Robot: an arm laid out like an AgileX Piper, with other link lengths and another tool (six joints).
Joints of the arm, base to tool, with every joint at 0 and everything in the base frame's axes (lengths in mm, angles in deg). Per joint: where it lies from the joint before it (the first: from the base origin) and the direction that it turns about. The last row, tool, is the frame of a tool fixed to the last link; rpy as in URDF.
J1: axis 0 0 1 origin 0 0 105.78
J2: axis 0 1 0 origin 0 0 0
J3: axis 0 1 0 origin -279.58 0 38.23
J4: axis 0.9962 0 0.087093 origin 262.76 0 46.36
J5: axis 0 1 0 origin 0 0 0
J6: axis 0.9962 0 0.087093 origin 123.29 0 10.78
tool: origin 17.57 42 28.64 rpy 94.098 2.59 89.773
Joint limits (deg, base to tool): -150..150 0..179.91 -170..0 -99.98..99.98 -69.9..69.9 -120..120
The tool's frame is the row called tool.
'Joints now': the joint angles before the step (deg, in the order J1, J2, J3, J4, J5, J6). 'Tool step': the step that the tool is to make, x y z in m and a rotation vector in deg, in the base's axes. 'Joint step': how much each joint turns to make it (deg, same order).
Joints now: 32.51, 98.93, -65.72, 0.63, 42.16, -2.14
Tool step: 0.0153, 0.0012, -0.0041, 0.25, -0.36, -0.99
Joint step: -1.01, 2.60, -2.44, 0.05, -0.60, -0.06
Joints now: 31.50, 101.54, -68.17, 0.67, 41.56, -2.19
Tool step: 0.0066, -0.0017, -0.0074, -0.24, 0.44, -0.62
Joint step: -0.69, 1.56, -0.59, 0.08, -0.47, -0.12
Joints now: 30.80, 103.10, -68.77, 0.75, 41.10, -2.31
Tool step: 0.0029, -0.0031, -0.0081, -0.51, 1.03, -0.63
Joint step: -0.59, 1.13, -0.01, 0.10, 0.03, -0.01
